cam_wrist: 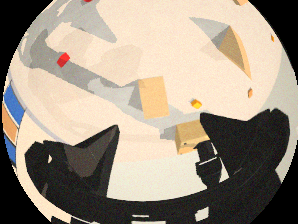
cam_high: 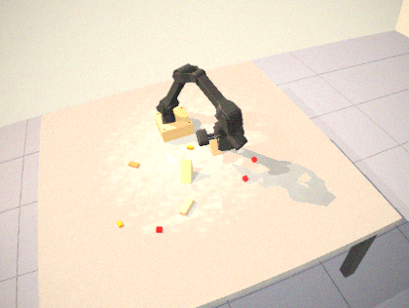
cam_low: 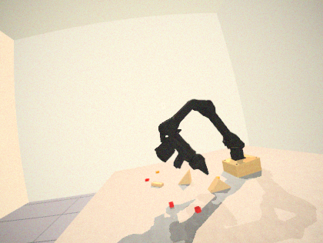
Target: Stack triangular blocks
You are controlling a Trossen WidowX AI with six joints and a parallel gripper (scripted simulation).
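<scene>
My gripper tip is now 70 mm above the tan triangular block, 50 mm past it and 10 mm to the left of it. From my gripper tip the other things lie so: flat tan bar (240 mm ahead, 180 mm to the right, 90 mm below).
</scene>
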